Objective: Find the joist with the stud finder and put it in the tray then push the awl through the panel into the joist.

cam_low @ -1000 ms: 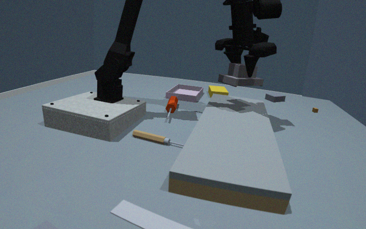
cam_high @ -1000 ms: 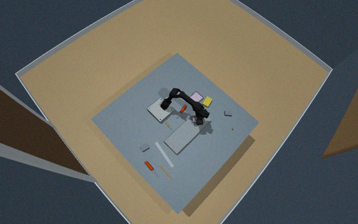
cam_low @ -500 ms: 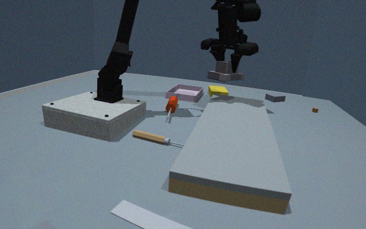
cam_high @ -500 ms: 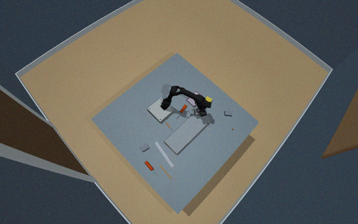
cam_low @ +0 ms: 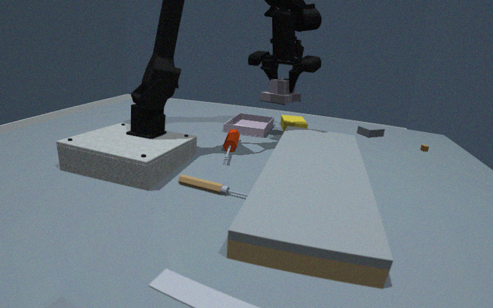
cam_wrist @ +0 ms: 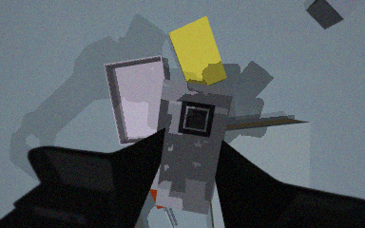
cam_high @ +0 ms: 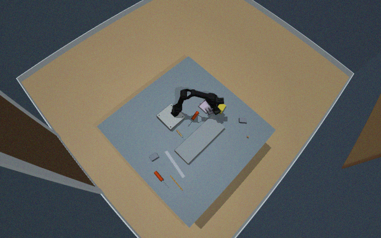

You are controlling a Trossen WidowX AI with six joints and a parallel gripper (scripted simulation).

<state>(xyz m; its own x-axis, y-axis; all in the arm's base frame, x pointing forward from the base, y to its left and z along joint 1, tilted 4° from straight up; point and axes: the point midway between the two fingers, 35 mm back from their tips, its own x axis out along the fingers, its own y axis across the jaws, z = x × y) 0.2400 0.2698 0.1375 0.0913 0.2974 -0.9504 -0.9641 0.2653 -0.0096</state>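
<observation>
Now: gripper tip 100 mm past the pale tray, 40 mm to the right of it and 110 mm above it. The rest, counted from my gripper tip: yellow block 30 mm ahead, 110 mm to the left, 110 mm below; grey stud finder 10 mm to the left, 20 mm above; square indicator 10 mm ahead, 20 mm to the left, 30 mm above.
</observation>
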